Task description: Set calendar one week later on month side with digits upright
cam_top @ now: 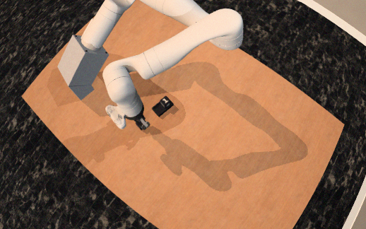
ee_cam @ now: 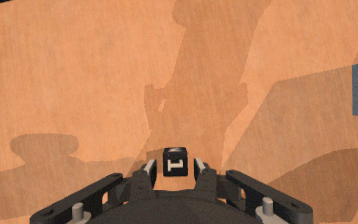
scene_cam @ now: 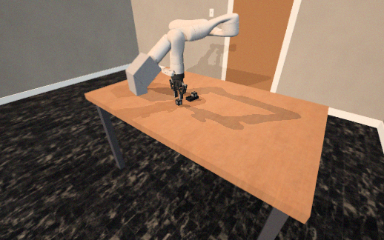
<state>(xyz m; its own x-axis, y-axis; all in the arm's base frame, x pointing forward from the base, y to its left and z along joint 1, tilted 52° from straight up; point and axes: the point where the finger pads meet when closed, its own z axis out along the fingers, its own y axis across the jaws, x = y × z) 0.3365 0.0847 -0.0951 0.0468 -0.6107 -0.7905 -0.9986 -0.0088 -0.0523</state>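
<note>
Right now the black calendar tray is 11 cm to the left of my hand and 5 cm below it.
</note>
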